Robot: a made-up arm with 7 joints.
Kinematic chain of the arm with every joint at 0, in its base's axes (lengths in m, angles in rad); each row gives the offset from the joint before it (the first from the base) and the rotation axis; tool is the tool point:
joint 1: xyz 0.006 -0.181 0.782 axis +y
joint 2: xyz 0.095 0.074 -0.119 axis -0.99 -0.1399 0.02
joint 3: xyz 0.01 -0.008 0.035 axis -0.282 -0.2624 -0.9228
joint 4: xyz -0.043 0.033 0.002 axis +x
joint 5: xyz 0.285 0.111 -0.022 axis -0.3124 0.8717 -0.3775
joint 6: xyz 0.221 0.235 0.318 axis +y
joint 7: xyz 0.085 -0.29 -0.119 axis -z
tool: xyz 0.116 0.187 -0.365
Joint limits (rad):
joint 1: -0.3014..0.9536
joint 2: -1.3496..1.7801
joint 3: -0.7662..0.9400
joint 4: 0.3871..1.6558
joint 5: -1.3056..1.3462
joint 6: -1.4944..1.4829
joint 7: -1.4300..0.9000
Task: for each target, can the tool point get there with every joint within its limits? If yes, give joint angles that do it. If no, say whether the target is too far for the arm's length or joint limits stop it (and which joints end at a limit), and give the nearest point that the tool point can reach.
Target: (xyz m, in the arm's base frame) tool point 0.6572 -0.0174 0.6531
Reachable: yes | joints 0.5685 -0.9721 -0.1958 1.1710 0.0475 -0.1333 -0.9473
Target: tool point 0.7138 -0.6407 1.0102
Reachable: yes | joints -0.1440 -0.5210 0.5016 1.3667 -0.3906 -0.7548 -0.8700
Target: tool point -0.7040 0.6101 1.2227
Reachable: no: joint limits stop it (at a limit: joint 1, joint 2, joint 3, joint 6) | nearest point -0.5257 0.5087 1.1628 | short by 0.214 m
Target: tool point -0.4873 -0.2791 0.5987
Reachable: no: joint limits stop it (at a limit: joint 1, joint 2, joint 3, joint 5, joint 7) | nearest point -0.4173 -0.2562 0.4963 | short by 0.126 m
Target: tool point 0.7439 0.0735 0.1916
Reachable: yes | joints -0.0245 0.9666 -0.2793 0.7665 0.7252 -0.8031 -0.9061
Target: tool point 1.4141 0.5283 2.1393
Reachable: no: too far | nearest point 0.8697 0.2625 1.5362 | short by 0.855 m
